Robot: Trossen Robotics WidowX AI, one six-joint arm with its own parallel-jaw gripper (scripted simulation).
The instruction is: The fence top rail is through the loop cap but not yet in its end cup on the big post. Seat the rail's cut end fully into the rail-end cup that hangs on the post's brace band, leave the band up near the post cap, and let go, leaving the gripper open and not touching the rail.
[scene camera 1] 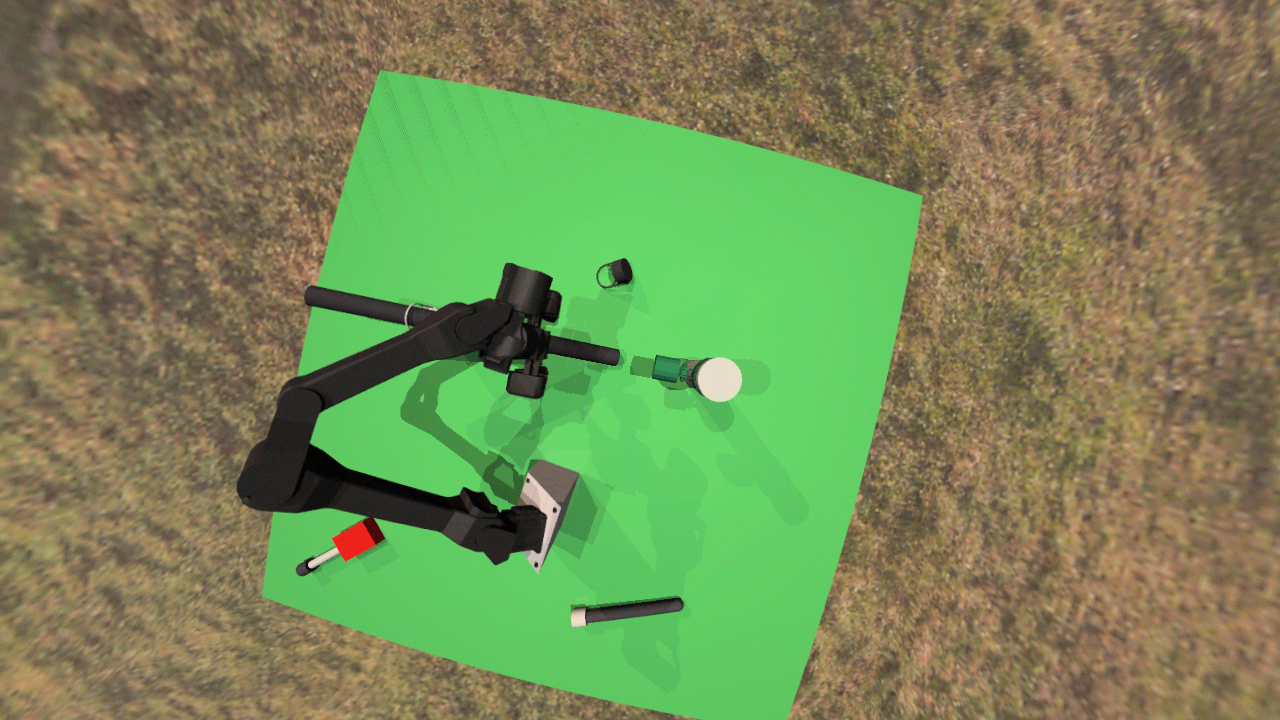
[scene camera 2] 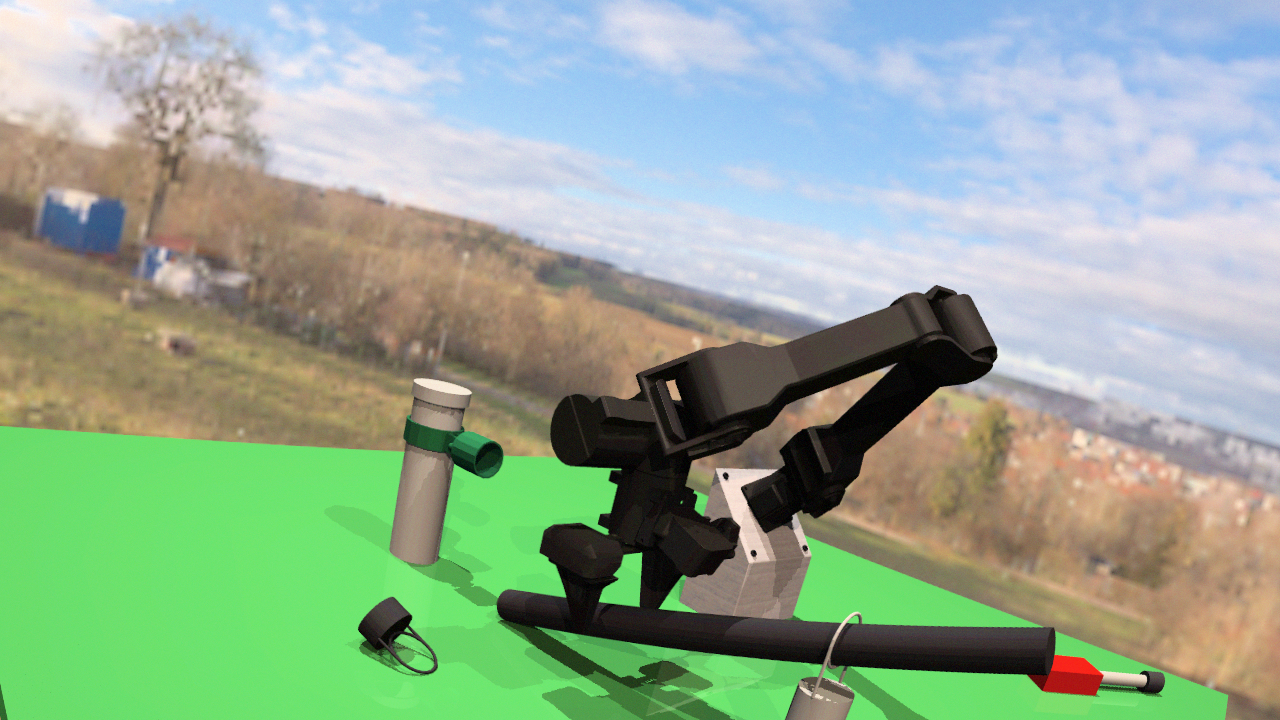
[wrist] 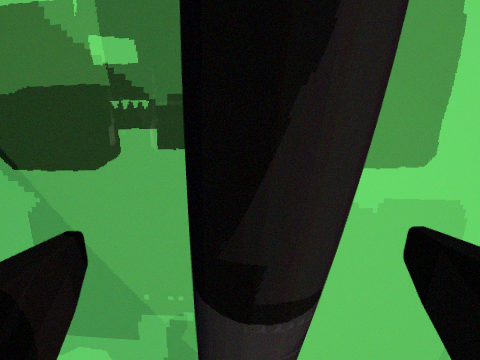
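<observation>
Gripper, mine: open, holding nothing, visible in scene camera 1 and the wrist view. Red-handled tool, seen. Grey post, seen.
</observation>
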